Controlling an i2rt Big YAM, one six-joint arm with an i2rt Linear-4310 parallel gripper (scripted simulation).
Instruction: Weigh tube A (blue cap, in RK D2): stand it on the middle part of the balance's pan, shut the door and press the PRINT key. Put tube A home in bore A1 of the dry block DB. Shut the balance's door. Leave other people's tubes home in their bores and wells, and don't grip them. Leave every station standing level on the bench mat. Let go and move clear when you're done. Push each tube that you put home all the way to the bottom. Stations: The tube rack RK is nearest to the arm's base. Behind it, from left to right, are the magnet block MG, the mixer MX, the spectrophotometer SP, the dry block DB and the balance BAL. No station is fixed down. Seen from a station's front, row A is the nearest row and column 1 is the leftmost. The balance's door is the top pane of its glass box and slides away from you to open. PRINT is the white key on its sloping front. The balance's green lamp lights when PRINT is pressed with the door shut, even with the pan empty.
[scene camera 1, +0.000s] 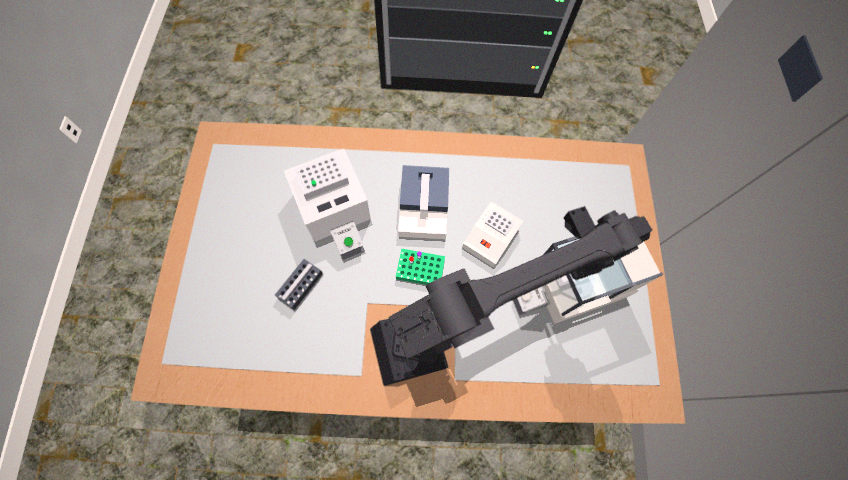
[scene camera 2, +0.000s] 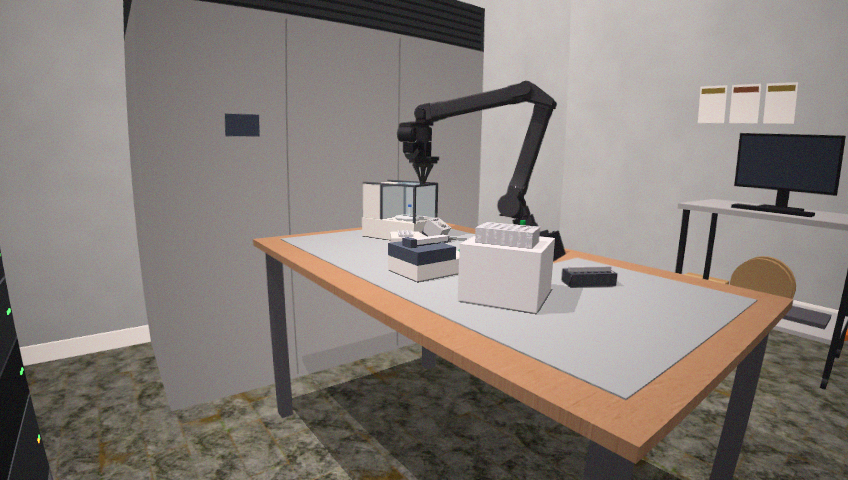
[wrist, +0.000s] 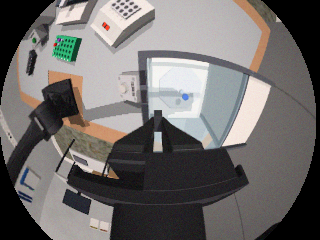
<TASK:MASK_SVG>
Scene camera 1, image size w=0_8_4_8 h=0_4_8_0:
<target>dry block DB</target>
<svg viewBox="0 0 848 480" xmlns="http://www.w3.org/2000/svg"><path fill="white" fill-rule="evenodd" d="M490 202L466 238L462 248L494 267L523 221Z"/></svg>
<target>magnet block MG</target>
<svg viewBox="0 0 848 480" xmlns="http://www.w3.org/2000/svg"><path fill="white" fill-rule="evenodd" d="M306 259L301 261L275 294L278 299L294 310L323 274L319 268Z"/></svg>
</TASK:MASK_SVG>
